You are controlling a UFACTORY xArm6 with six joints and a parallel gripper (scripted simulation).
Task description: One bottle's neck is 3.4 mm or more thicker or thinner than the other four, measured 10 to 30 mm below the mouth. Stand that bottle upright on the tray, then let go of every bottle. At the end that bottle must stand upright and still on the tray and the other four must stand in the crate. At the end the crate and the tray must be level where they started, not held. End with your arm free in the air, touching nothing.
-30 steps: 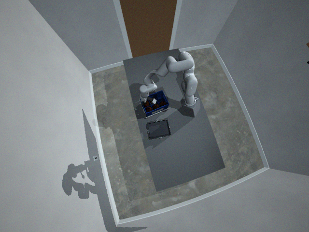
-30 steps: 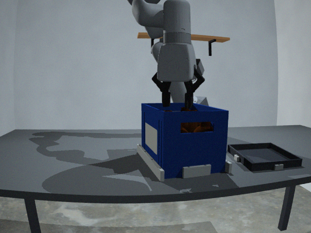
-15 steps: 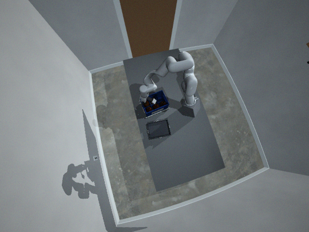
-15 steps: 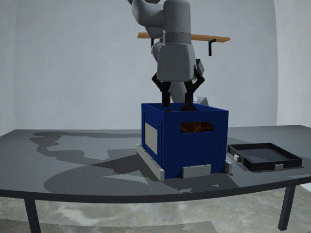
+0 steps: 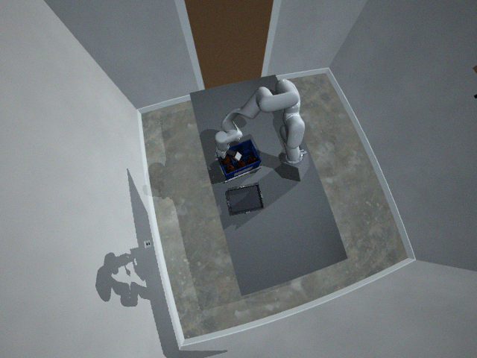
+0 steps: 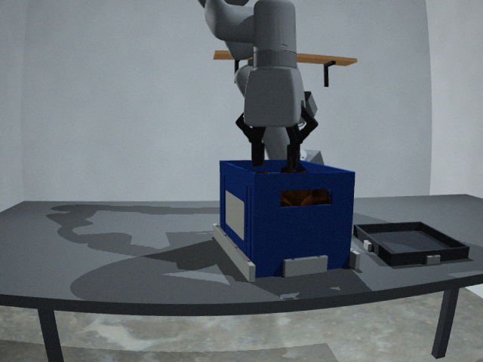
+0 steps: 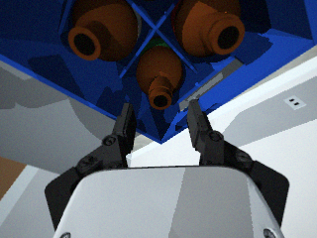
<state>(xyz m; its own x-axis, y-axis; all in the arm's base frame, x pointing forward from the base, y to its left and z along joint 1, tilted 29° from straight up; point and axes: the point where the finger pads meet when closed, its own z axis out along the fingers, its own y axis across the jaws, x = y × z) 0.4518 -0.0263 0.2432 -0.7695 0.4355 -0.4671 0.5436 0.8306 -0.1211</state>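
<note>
My gripper is now 9 cm past the bottle, 1 cm to the left of it and 11 cm above it. From my hand the other things lie so: blue crate: 9 cm behind, 3 cm to the left, 11 cm below; then dark tray: 8 cm behind, 32 cm to the left, 19 cm below.
</note>
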